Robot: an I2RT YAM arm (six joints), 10 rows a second.
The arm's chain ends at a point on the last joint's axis. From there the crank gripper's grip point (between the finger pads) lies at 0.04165 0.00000 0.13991 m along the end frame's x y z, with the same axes.
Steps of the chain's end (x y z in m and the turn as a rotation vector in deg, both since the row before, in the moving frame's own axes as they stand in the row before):
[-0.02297, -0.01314, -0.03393, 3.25, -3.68, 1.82]
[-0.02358, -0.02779, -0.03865, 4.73, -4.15, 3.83]
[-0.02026, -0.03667, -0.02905, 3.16, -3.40, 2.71]
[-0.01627, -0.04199, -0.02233, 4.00, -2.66, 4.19]
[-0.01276, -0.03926, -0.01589, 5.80, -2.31, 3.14]
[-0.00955, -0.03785, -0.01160, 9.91, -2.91, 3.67]
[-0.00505, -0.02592, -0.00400, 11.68, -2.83, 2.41]
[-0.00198, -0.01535, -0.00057, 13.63, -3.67, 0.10]
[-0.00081, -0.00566, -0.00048, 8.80, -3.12, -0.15]
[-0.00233, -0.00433, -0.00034, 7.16, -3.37, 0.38]
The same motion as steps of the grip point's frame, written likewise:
[-0.03192, -0.01996, -0.03173, 3.25, -3.68, 1.82]
[-0.03350, -0.03699, -0.03637, 4.73, -4.15, 3.83]
[-0.02849, -0.04267, -0.02699, 3.16, -3.40, 2.71]
[-0.02255, -0.04900, -0.02079, 4.00, -2.66, 4.19]
[-0.01810, -0.05135, -0.01493, 5.80, -2.31, 3.14]
[-0.01598, -0.05966, -0.01153, 9.91, -2.91, 3.67]
[-0.01140, -0.05284, -0.00485, 11.68, -2.83, 2.41]
[-0.01091, -0.04855, -0.00214, 13.63, -3.67, 0.10]
[-0.00848, -0.02733, -0.00008, 8.80, -3.12, -0.15]
[-0.01055, -0.02166, 0.00079, 7.16, -3.37, 0.38]

